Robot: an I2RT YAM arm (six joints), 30 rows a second.
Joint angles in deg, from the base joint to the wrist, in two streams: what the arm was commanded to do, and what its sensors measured. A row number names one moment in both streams.
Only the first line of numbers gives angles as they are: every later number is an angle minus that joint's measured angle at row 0.
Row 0, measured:
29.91, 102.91, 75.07, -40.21, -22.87, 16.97
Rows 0 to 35, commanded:
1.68, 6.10, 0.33, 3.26, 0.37, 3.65
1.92, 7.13, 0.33, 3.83, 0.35, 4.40
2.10, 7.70, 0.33, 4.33, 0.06, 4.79
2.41, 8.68, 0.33, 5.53, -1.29, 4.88
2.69, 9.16, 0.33, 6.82, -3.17, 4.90
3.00, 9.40, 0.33, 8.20, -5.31, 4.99
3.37, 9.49, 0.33, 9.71, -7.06, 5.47
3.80, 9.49, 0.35, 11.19, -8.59, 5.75
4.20, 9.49, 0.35, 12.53, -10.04, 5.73
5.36, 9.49, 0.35, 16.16, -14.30, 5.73
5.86, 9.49, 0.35, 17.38, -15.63, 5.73
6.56, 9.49, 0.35, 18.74, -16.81, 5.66
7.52, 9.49, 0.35, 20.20, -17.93, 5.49
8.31, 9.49, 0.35, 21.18, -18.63, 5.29
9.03, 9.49, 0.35, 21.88, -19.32, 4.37
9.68, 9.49, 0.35, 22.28, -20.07, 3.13
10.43, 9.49, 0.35, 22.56, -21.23, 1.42
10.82, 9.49, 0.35, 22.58, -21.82, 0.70
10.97, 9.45, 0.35, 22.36, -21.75, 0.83
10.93, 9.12, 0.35, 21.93, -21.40, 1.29
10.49, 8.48, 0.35, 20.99, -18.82, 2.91
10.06, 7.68, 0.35, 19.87, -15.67, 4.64
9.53, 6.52, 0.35, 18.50, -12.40, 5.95
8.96, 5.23, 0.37, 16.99, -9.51, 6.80
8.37, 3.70, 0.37, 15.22, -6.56, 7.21
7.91, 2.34, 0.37, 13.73, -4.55, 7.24
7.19, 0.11, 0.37, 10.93, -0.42, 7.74
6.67, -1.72, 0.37, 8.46, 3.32, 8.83
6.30, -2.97, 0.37, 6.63, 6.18, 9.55
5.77, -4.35, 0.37, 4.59, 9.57, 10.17
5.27, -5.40, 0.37, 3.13, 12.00, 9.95
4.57, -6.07, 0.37, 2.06, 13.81, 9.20
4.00, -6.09, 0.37, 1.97, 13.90, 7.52
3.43, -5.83, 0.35, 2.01, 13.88, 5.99
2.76, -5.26, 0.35, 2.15, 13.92, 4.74
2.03, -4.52, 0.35, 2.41, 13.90, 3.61
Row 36, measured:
3.87, -6.14, 0.00, 2.34, 7.87, 7.32
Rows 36 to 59, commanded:
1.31, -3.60, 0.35, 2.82, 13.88, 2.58
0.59, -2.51, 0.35, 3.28, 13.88, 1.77
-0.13, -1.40, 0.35, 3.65, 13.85, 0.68
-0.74, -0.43, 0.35, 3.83, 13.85, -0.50
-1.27, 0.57, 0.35, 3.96, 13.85, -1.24
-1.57, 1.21, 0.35, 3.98, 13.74, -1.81
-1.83, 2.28, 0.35, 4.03, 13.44, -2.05
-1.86, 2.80, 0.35, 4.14, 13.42, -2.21
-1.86, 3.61, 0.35, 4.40, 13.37, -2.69
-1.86, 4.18, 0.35, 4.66, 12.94, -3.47
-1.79, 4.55, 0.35, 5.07, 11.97, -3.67
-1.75, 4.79, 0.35, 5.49, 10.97, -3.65
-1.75, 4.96, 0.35, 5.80, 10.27, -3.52
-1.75, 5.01, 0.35, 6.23, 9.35, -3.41
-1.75, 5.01, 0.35, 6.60, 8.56, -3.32
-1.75, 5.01, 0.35, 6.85, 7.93, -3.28
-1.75, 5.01, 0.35, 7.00, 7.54, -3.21
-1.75, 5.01, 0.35, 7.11, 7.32, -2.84
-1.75, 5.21, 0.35, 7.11, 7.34, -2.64
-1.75, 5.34, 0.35, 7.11, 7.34, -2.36
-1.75, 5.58, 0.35, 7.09, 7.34, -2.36
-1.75, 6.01, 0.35, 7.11, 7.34, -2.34
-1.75, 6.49, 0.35, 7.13, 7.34, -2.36
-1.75, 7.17, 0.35, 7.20, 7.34, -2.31
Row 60, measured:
-1.94, 4.05, 0.02, 6.85, 8.87, -2.12
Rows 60 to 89, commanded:
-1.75, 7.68, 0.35, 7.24, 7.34, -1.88
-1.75, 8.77, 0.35, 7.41, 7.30, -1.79
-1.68, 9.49, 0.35, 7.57, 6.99, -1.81
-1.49, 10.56, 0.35, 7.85, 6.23, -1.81
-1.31, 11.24, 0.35, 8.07, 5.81, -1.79
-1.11, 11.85, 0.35, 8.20, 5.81, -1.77
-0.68, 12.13, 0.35, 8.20, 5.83, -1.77
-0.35, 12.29, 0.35, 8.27, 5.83, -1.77
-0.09, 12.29, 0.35, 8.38, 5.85, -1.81
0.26, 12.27, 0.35, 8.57, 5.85, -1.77
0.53, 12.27, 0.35, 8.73, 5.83, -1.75
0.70, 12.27, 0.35, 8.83, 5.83, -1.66
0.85, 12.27, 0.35, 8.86, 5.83, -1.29
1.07, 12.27, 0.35, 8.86, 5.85, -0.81
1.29, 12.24, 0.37, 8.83, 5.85, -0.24
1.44, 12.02, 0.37, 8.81, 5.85, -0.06
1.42, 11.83, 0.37, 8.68, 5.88, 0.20
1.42, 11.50, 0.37, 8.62, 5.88, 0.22
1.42, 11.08, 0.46, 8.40, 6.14, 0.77
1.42, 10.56, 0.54, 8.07, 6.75, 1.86
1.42, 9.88, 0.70, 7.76, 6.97, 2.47
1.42, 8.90, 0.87, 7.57, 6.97, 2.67
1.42, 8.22, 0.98, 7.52, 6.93, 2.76
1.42, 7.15, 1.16, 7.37, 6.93, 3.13
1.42, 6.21, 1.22, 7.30, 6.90, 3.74
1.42, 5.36, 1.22, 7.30, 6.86, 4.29
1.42, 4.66, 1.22, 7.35, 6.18, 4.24
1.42, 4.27, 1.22, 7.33, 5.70, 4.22
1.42, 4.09, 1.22, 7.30, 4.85, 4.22
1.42, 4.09, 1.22, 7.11, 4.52, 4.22
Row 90, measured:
1.05, 6.60, 0.04, 7.30, 7.19, 2.91
